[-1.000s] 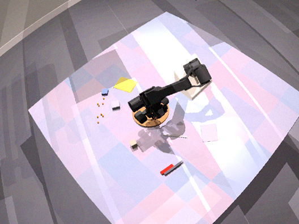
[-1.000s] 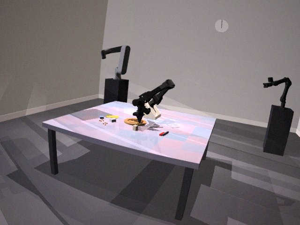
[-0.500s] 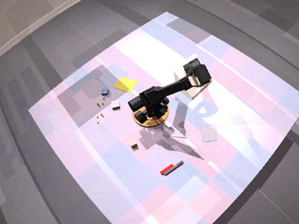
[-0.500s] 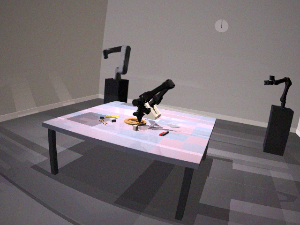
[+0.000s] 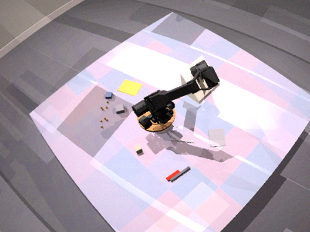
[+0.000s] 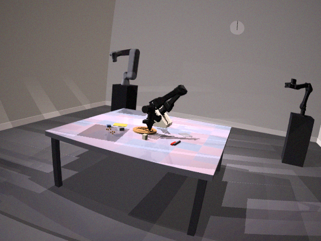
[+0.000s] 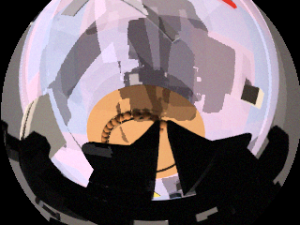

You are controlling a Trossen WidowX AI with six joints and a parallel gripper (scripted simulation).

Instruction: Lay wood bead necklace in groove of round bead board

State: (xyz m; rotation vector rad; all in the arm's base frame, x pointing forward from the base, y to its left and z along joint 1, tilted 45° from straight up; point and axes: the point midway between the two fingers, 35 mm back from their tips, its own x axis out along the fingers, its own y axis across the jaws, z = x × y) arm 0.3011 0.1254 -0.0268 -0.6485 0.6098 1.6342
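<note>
Right now my gripper tip is 2 cm past the round bead board, 6 cm to the left of it and 1 cm above it. Also, from my gripper tip: cream cube (17 cm ahead, 5 cm to the left); then white block (11 cm ahead, 22 cm to the right, 1 cm below); then thin rod (3 cm behind, 15 cm to the left, 2 cm below).
</note>
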